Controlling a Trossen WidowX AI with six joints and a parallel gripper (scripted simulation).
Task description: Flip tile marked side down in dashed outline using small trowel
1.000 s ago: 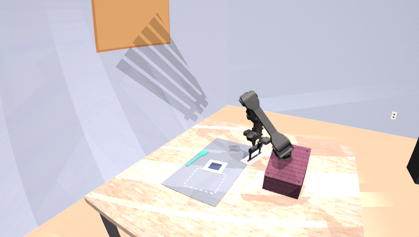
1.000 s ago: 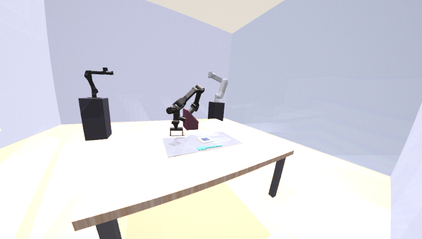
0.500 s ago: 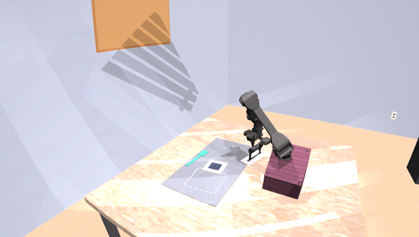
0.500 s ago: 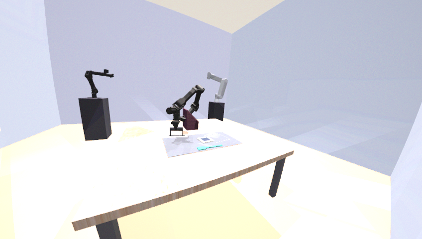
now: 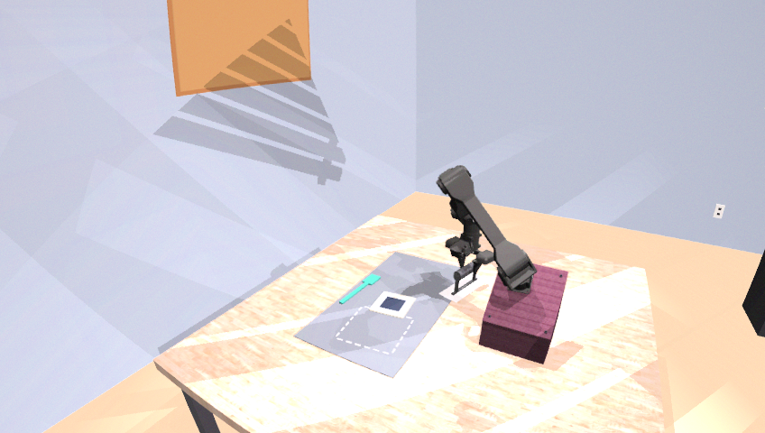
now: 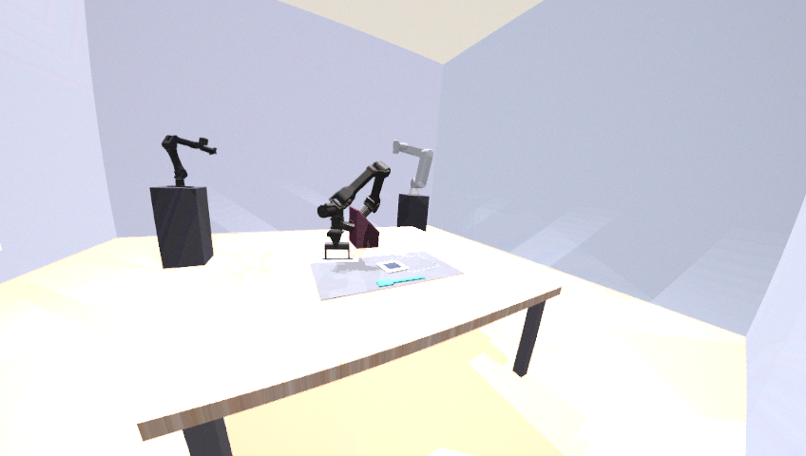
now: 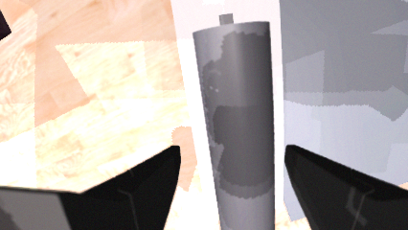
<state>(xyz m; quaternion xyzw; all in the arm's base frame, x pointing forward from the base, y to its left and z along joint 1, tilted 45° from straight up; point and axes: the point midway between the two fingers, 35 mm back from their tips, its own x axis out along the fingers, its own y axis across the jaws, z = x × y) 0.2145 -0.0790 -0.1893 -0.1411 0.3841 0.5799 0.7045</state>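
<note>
The small trowel is 3 cm below my gripper tip, 2 cm to the left of it and 1 cm ahead of it. From my gripper tip the other things lie so: grey mat (19 cm to the left, 19 cm ahead, 8 cm below); white tile (22 cm to the left, 18 cm ahead, 6 cm below); teal flat tool (33 cm ahead, 17 cm to the left, 6 cm below).
</note>
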